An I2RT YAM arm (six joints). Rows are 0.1 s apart.
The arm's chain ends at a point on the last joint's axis. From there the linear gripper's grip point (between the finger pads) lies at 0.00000 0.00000 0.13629 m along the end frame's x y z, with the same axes.
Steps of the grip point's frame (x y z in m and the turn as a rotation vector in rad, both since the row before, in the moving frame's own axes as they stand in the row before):
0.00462 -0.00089 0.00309 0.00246 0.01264 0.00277
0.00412 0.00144 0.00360 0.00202 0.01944 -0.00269
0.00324 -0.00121 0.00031 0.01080 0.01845 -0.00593
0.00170 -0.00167 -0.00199 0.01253 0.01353 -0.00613
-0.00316 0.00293 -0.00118 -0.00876 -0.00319 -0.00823
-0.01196 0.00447 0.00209 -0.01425 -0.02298 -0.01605
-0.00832 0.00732 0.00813 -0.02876 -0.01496 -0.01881
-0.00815 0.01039 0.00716 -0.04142 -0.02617 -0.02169
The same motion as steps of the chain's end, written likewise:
0.00290 -0.00056 0.00310 0.00246 0.01264 0.00277
0.00147 0.00172 0.00363 0.00202 0.01944 -0.00269
0.00073 0.00027 0.00034 0.01080 0.01845 -0.00593
-0.00014 0.00004 -0.00197 0.01253 0.01353 -0.00613
-0.00273 0.00173 -0.00117 -0.00876 -0.00319 -0.00823
-0.00884 0.00250 0.00214 -0.01425 -0.02298 -0.01605
-0.00632 0.00338 0.00820 -0.02876 -0.01496 -0.01881
-0.00465 0.00471 0.00732 -0.04142 -0.02617 -0.02169

